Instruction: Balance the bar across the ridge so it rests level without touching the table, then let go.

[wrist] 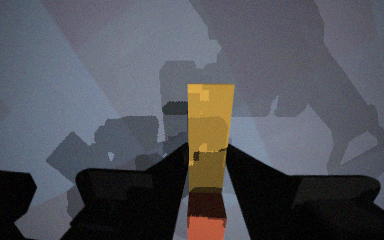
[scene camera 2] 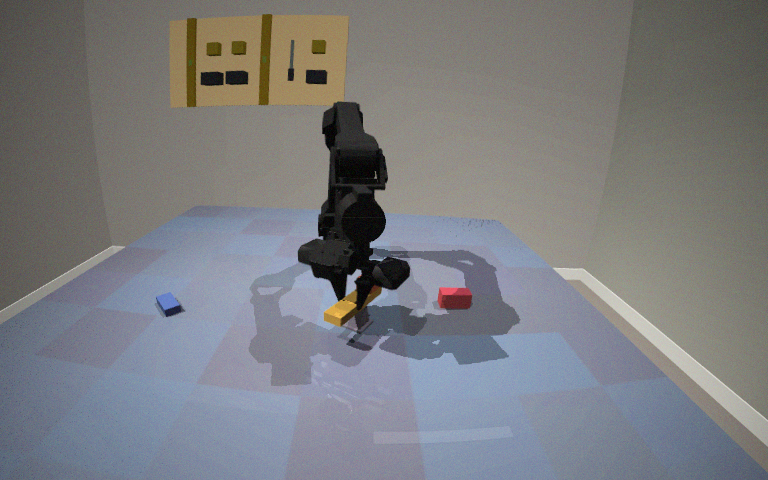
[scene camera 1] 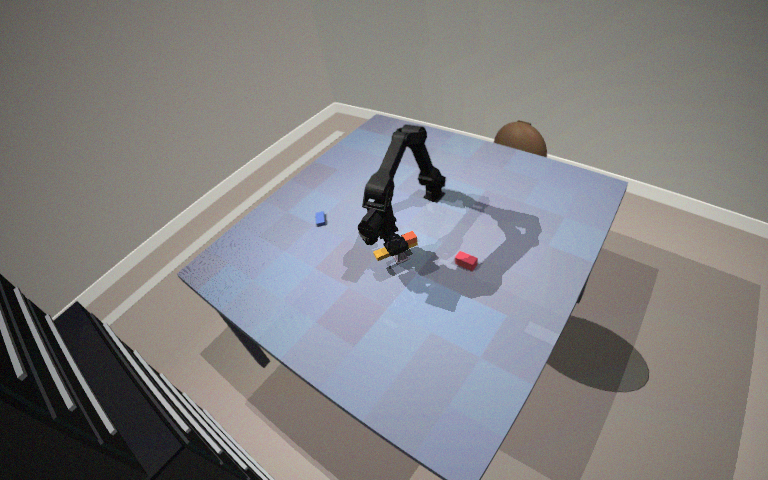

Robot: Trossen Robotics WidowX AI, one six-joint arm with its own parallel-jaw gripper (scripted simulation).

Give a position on a bar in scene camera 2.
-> At 345,309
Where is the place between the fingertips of my gripper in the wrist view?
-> At 206,147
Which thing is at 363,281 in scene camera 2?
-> My gripper.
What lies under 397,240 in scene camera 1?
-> My gripper.
